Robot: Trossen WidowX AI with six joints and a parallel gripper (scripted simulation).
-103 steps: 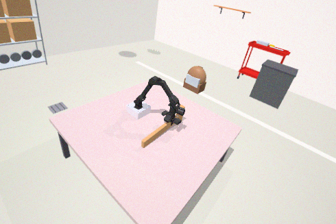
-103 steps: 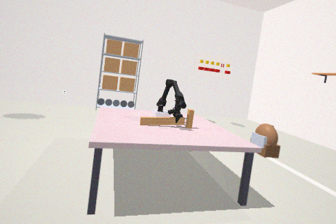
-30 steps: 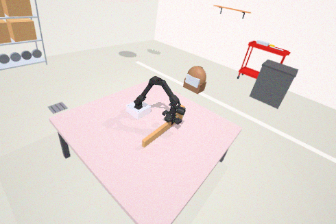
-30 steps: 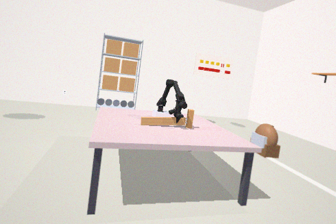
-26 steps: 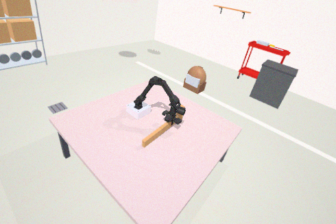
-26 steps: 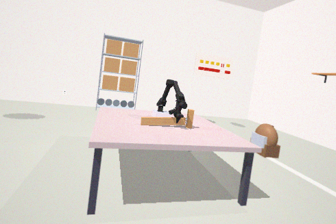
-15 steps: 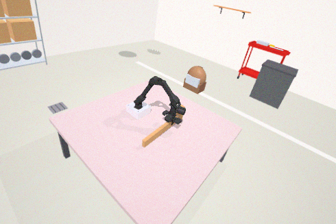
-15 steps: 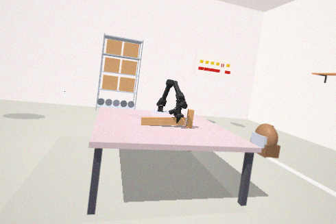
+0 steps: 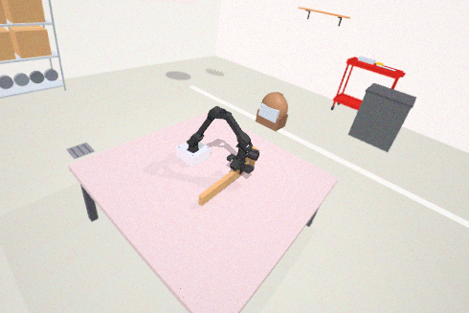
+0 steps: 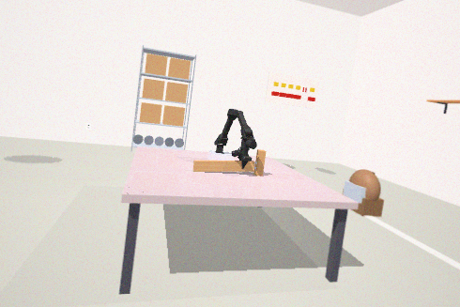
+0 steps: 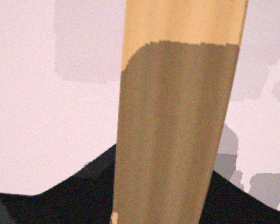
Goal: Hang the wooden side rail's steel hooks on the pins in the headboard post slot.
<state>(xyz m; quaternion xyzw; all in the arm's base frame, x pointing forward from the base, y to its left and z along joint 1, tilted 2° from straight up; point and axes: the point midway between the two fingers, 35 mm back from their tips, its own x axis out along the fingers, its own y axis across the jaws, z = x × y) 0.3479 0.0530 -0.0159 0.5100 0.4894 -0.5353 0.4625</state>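
My gripper tip is now 130 mm to the right of the wooden headboard post, 40 mm below it and 10 mm short of it.
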